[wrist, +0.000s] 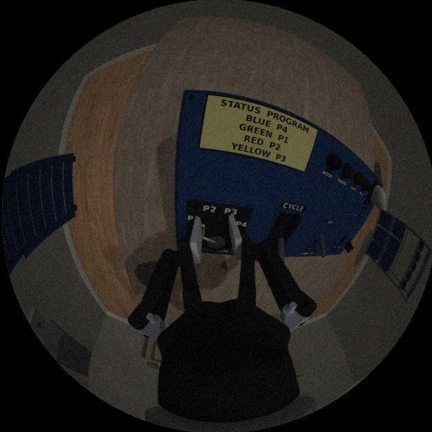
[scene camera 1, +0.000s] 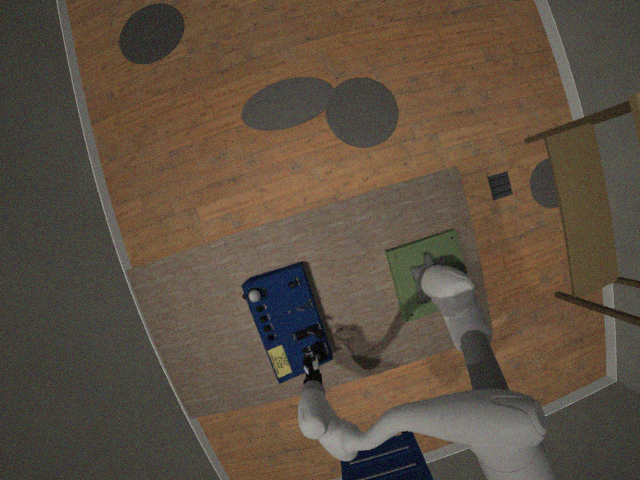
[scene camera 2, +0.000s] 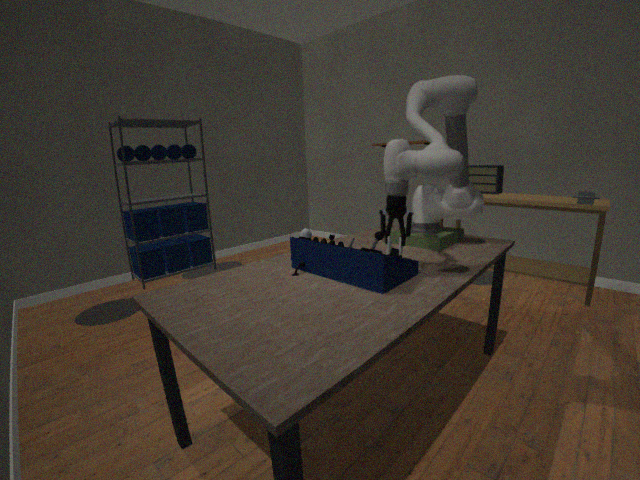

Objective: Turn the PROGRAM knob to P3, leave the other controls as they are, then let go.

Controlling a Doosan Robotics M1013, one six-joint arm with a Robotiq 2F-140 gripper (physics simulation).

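Places are measured from the arm's base along level axes (x left, y back, z up), in centimetres.
Pixels of known places: gripper, fingertip midpoint: (scene camera 1: 312, 357) (scene camera 2: 394, 253); arm's base, link origin: (scene camera 1: 431, 279) (scene camera 2: 426, 231).
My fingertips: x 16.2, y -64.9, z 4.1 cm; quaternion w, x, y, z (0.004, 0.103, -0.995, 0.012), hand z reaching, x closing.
Note:
Ahead of a thing's pixels: the offset from my fingertips to its top centre. "spot": to the spot under its first point.
The blue control panel (scene camera 1: 283, 322) (scene camera 2: 336, 266) (wrist: 230, 180) lies on the table. Its PROGRAM knob (wrist: 216, 243) is a dark round knob on a black plate marked P1, P2, P3 and P4. A yellow mark at the knob slants to the upper left, toward the P1 and P2 side; the exact setting is hard to tell. My gripper (scene camera 1: 311, 356) (scene camera 2: 395, 249) (wrist: 214, 224) points down over this plate, its pale fingertips on both sides of the knob, shut on it. The fingers partly cover the P1 and P4 labels. In the scene views the gripper hides the knob.
Beside the plate stands the CYCLE lever (wrist: 287, 225). Farther along are small toggles, a row of black knobs (wrist: 333, 161) and a white ball @(spot: dz +8.1, dx -38.7, dy -12.6 cm) (scene camera 1: 253, 295) (scene camera 2: 305, 233) (wrist: 378, 196). A yellow status card @(dz +4.6, dx -4.2, dy -14.2 cm) (scene camera 1: 279, 360) (wrist: 257, 132) lies on the panel. The arm stands on a green base (scene camera 1: 400, 263).

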